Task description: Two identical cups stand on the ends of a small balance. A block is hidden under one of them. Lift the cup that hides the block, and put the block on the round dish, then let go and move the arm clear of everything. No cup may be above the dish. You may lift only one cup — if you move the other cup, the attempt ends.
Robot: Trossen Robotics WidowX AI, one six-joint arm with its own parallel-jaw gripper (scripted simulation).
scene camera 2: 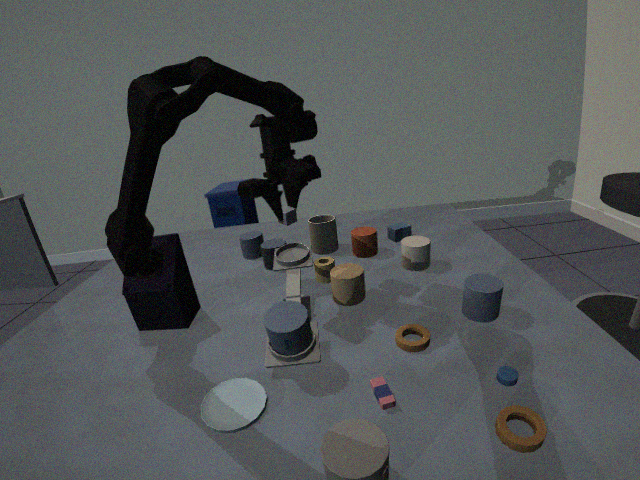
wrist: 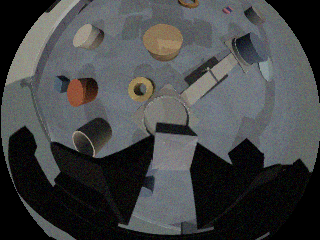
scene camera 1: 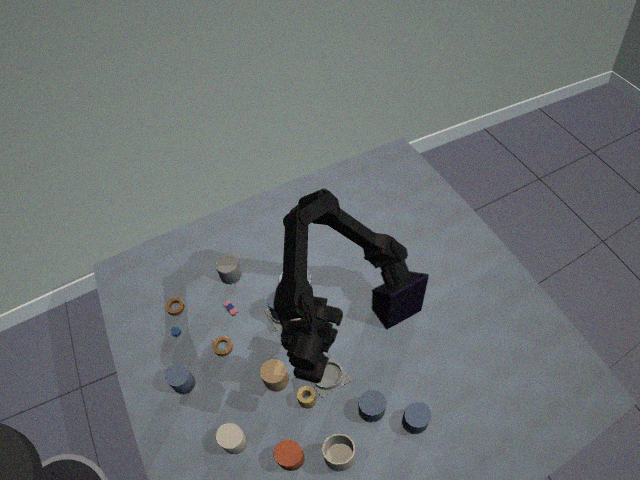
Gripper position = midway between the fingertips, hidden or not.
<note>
My gripper (scene camera 2: 287,218) holds a grey block (wrist: 175,144). Also in view: a blue-grey cup (scene camera 2: 287,323) and a pale round dish (scene camera 2: 234,405).
The blue-grey cup is seen too in the wrist view (wrist: 251,48). My gripper also shows in the wrist view (wrist: 172,142) and in scene camera 1 (scene camera 1: 321,357).
</note>
